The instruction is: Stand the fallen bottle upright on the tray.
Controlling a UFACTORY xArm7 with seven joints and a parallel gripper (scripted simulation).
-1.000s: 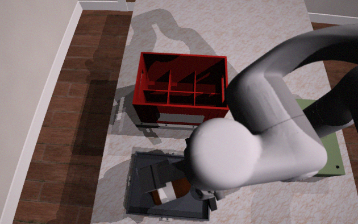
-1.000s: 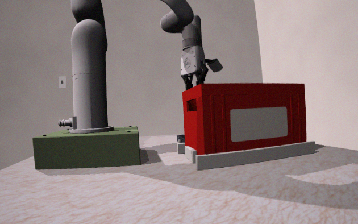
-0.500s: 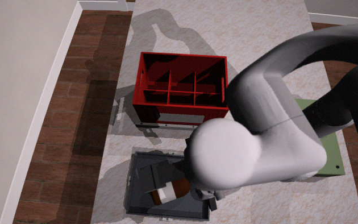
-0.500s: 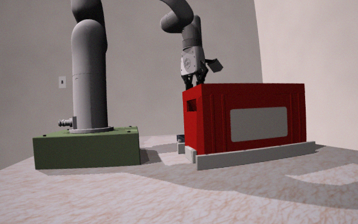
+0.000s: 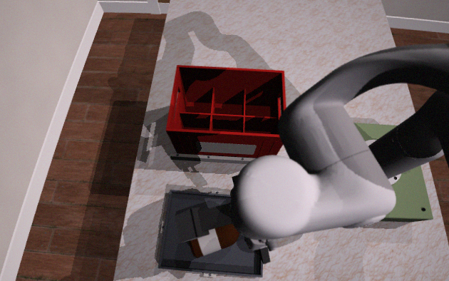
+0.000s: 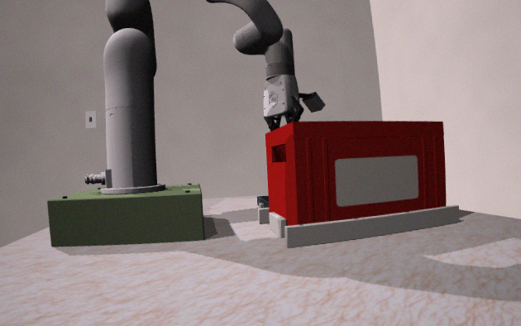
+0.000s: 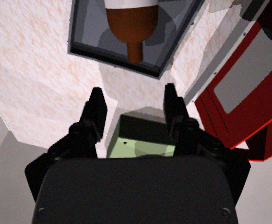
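The brown bottle is 140 mm below my hand, 50 mm ahead of it and 10 mm to the left of it. Round my hand: red crate (280 mm to the right, 100 mm below, 10 mm behind); dark grey tray (170 mm below, 70 mm ahead).
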